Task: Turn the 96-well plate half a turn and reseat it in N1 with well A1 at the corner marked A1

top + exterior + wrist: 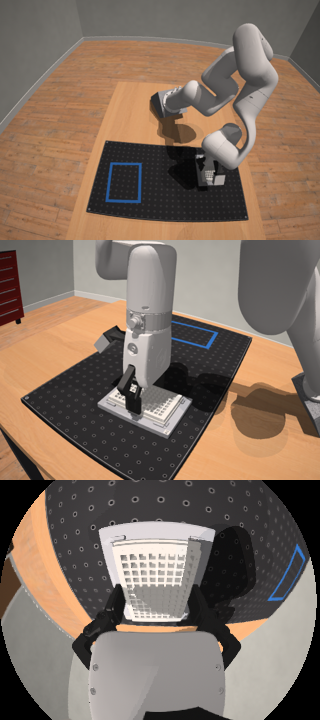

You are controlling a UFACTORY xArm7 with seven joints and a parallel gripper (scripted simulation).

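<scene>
Right now my hand is 10 mm above the white 96-well plate. The rest, counted from my hand: grey plate nest N1 (20 mm below); then A1 label (90 mm behind, 30 mm to the left, 20 mm below).
</scene>
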